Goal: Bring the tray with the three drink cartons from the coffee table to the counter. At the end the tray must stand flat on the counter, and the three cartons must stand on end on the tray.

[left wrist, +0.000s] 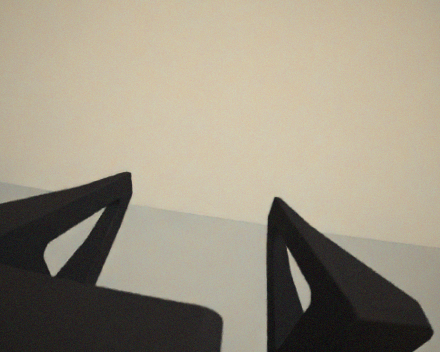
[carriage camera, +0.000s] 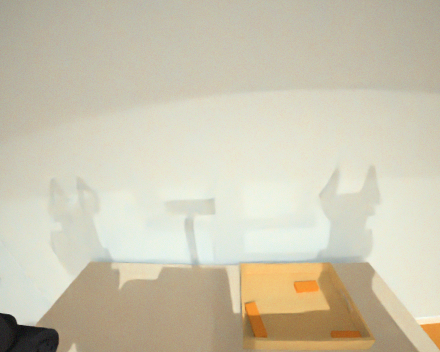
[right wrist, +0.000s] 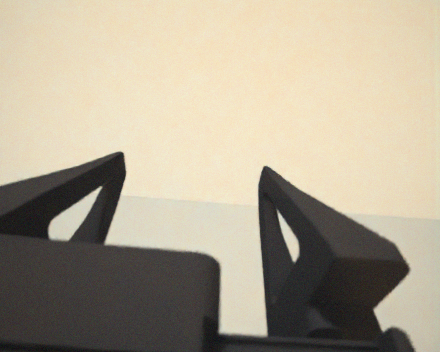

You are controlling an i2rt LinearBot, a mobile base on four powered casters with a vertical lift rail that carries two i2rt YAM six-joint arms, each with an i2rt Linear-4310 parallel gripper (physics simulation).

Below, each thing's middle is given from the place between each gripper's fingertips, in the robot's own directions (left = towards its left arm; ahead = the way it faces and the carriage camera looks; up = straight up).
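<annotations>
Taking the tan tray (carriage camera: 285,313) as my reference, I find my right gripper 890 mm above it, 420 mm short of it and 50 mm to the right of it. As for my left gripper, measured from the same tan tray, it is 900 mm above the tray, 410 mm short of it and 590 mm to the left of it.
</annotations>
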